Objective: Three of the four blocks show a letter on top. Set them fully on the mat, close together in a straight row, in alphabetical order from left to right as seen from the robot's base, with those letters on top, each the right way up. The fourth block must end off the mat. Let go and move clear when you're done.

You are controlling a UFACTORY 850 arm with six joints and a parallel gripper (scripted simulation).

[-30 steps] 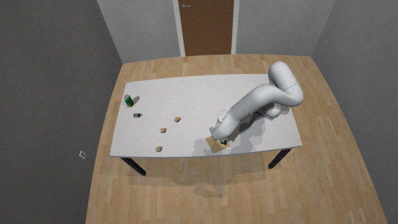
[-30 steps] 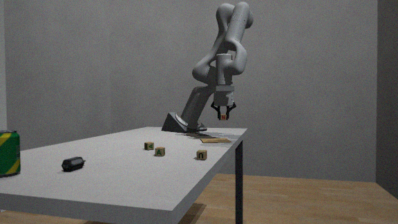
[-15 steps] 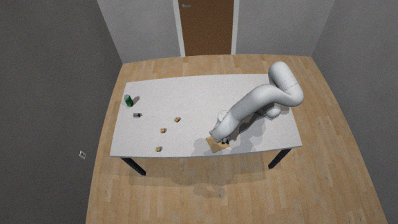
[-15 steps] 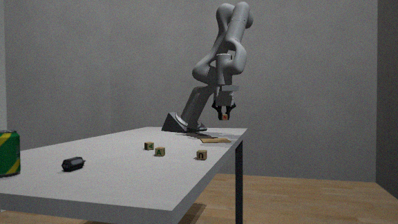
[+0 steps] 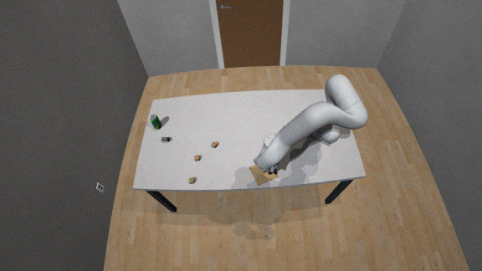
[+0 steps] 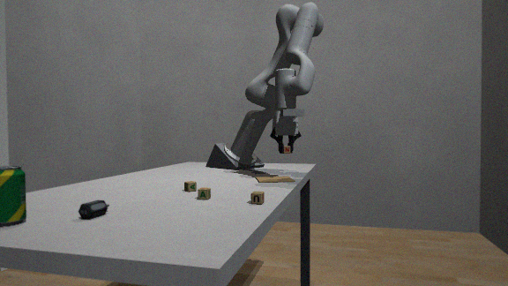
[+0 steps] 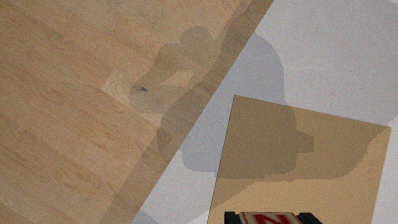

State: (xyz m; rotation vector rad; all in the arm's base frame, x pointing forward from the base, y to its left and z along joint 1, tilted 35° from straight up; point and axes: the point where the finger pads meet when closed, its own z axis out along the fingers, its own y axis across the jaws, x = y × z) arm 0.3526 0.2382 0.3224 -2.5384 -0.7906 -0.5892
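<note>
Right now the mat is 12 cm below my hand, 4 cm to the right of it and 3 cm ahead of it. Round my hand: can: 86 cm ahead, 37 cm to the right, 6 cm below; black object: 74 cm ahead, 24 cm to the right, 11 cm below.
</note>
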